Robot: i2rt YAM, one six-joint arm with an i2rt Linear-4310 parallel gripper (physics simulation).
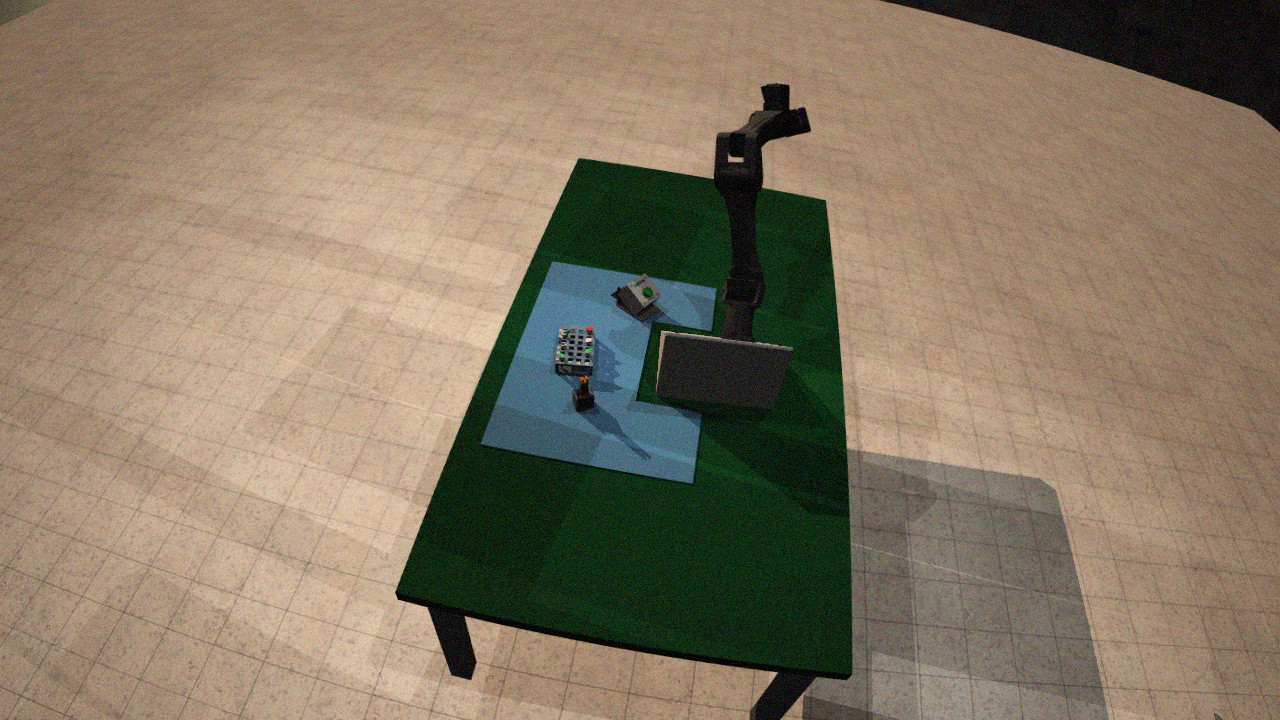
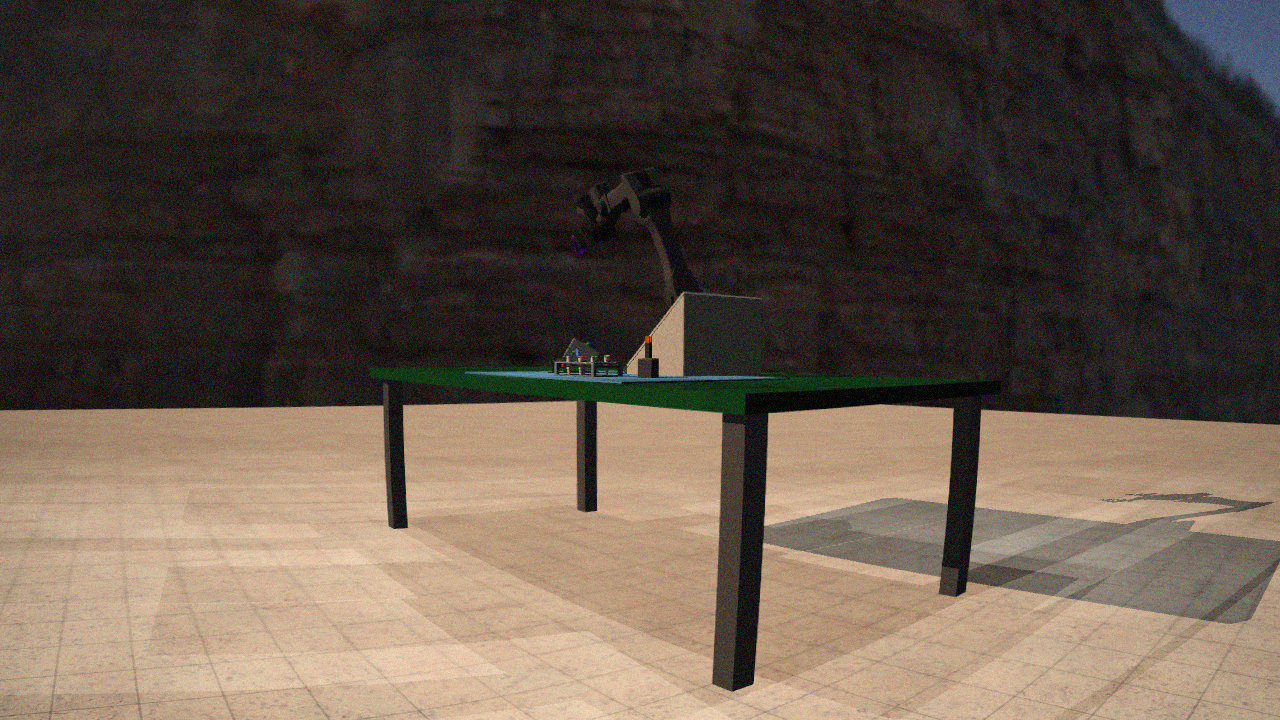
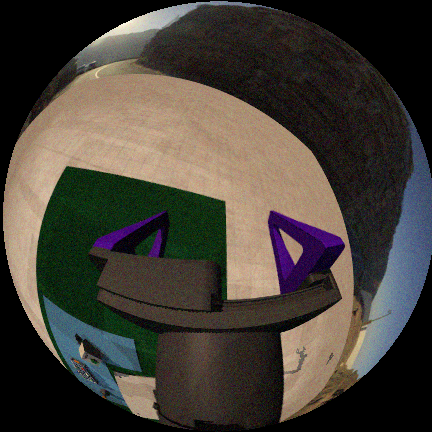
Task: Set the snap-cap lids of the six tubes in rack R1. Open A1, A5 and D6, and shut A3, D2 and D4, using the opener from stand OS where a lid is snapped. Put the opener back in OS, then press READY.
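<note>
Rack R1 is a small grey grid block on the blue mat; tubes with small coloured lids stand in it. A red lid shows at one corner, with green and pale ones elsewhere. Which lids are open or shut is too small to tell. The opener, dark with an orange top, stands upright in the dark stand OS beside the rack. The green READY button sits on a sloped grey box. My gripper is open and empty, high up and away from all of them.
The blue mat lies on the green table. A large pale panel block stands at the arm's base. The dark arm rises beside it.
</note>
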